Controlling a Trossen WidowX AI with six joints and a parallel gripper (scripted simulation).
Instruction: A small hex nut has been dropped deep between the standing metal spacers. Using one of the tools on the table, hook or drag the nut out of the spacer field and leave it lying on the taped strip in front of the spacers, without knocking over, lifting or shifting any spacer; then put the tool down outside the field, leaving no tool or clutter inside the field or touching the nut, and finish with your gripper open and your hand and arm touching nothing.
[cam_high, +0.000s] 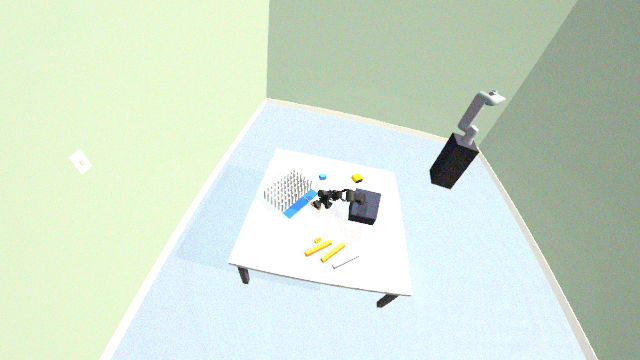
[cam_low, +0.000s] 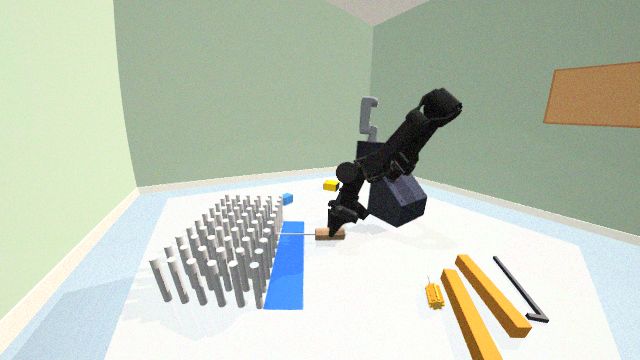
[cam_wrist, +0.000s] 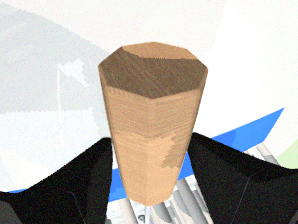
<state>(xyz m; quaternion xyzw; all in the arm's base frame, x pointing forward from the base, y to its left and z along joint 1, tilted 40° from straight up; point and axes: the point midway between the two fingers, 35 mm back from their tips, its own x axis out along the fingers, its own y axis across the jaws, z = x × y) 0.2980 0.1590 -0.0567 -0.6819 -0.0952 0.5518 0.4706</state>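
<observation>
My gripper tip is 12 cm short of the blue taped strip, 4 cm above it and 1 cm to the left of it. From my gripper tip the other things lie so: yellow brush-like tool: 29 cm to the left, 11 cm behind, 2 cm below; then hex nut: 25 cm ahead, 10 cm to the right, 3 cm below; then blue block: 37 cm to the right, 3 cm ahead, 2 cm below.
</observation>
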